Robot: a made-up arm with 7 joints. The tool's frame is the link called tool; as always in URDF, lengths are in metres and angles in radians. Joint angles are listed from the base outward. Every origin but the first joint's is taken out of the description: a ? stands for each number. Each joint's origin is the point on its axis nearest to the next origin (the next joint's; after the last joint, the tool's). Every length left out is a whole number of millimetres.
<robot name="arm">
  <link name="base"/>
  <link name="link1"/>
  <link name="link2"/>
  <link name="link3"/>
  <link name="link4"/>
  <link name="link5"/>
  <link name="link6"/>
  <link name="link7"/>
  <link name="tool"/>
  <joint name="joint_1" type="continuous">
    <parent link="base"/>
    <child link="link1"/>
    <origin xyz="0 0 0" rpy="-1.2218 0 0"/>
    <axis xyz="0 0 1"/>
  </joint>
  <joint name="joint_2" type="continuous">
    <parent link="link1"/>
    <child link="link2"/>
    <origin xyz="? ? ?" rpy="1.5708 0 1.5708"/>
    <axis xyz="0 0 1"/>
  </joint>
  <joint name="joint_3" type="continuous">
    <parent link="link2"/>
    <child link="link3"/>
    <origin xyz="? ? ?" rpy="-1.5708 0 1.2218"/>
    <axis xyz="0 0 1"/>
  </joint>
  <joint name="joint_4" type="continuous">
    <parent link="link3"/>
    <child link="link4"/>
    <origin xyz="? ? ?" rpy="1.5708 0 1.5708"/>
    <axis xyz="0 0 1"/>
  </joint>
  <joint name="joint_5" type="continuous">
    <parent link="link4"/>
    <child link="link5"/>
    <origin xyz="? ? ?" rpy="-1.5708 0 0"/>
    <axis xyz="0 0 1"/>
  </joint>
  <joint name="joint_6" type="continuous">
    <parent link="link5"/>
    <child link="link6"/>
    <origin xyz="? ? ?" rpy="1.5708 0 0"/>
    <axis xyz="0 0 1"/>
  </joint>
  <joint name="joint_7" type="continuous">
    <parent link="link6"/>
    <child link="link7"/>
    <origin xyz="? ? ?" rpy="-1.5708 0 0"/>
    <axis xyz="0 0 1"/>
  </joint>
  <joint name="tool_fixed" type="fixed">
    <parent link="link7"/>
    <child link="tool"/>
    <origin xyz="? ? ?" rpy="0 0 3.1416"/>
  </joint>
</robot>
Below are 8 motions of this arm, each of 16 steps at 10 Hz.
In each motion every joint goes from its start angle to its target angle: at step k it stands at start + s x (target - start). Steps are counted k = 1, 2, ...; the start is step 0. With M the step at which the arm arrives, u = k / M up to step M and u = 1 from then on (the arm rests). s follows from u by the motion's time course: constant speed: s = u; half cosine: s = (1 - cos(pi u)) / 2; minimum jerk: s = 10 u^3 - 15 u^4 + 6 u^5.
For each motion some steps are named. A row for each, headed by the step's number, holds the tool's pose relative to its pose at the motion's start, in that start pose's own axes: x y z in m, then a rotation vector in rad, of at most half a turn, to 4 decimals.
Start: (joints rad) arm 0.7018 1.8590 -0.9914 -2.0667 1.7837 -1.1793 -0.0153
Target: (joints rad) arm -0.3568 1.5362 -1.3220 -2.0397 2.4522 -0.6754 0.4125
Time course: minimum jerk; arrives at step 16
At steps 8, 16:
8: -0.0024 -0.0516 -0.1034 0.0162 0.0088 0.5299
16: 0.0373 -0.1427 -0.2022 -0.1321 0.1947 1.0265

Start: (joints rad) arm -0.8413 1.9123 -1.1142 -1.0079 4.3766 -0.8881 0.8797
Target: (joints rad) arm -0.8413 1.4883 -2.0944 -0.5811 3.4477 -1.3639 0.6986
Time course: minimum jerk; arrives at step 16
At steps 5, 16:
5: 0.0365 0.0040 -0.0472 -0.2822 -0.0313 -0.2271
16: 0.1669 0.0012 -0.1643 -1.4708 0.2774 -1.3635

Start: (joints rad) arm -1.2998 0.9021 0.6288 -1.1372 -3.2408 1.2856 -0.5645
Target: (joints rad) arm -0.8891 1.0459 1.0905 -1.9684 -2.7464 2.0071 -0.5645
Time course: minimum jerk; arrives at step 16
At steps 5, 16:
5: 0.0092 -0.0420 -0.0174 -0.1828 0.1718 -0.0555
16: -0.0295 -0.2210 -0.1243 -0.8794 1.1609 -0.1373

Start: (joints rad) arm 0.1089 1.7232 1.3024 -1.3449 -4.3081 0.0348 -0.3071
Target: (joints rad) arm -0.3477 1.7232 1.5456 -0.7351 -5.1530 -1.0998 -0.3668
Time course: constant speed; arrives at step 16
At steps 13, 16:
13: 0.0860 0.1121 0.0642 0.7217 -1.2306 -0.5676
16: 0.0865 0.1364 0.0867 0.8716 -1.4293 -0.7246

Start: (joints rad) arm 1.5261 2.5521 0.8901 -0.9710 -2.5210 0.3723 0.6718
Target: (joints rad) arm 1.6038 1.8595 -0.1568 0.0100 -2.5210 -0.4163 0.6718
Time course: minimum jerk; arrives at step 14
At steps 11, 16:
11: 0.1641 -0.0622 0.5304 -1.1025 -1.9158 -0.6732
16: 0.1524 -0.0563 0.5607 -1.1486 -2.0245 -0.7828

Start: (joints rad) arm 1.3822 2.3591 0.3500 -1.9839 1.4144 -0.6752 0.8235
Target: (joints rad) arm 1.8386 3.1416 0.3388 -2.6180 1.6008 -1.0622 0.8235
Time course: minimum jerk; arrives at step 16
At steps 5, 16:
5: -0.0368 -0.0224 -0.0321 -0.1122 0.1524 0.1102
16: -0.2055 -0.1548 -0.0571 -0.3842 0.8033 0.8681

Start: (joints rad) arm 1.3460 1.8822 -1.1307 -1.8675 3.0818 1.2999 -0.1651
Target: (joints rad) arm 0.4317 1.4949 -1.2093 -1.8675 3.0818 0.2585 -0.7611
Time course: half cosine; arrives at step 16
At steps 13, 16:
13: 0.0475 -0.2427 -0.1063 -0.0435 -0.6830 -1.2380
16: 0.0399 -0.2684 -0.1184 -0.0519 -0.7511 -1.3384

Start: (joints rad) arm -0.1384 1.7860 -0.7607 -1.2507 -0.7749 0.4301 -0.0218
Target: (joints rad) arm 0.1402 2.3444 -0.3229 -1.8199 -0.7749 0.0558 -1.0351
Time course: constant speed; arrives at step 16
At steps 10, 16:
10: -0.0969 0.1193 0.0384 0.3555 -0.1450 -0.8195
16: -0.1133 0.2100 0.0732 0.6682 -0.1932 -1.3747

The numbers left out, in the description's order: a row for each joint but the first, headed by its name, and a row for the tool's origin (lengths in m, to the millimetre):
joint_2: 0 0 0
joint_3: 0.325 -0.118 0
joint_4: 0 -0.039 0
joint_5: 0.031 -0.254 0
joint_6: 0 0 0
joint_7: 0 0 0
tool: 0 0 0

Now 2 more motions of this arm.
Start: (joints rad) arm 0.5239 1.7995 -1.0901 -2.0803 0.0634 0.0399 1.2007
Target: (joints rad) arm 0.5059 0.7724 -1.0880 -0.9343 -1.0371 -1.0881 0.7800
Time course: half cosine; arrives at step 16
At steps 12, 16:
12: -0.1249 -0.0269 -0.2627 -0.8132 -0.1532 -0.8229
16: -0.1396 -0.0594 -0.3022 -1.0197 -0.1369 -0.9053

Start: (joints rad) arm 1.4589 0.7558 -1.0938 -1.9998 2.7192 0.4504 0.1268
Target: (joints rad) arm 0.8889 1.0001 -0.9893 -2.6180 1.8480 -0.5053 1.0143
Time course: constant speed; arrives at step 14
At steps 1, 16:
1: -0.0053 -0.0201 -0.0032 0.0182 -0.0317 -0.0463
16: -0.1567 -0.1942 -0.0300 -0.5051 0.0712 -0.6195

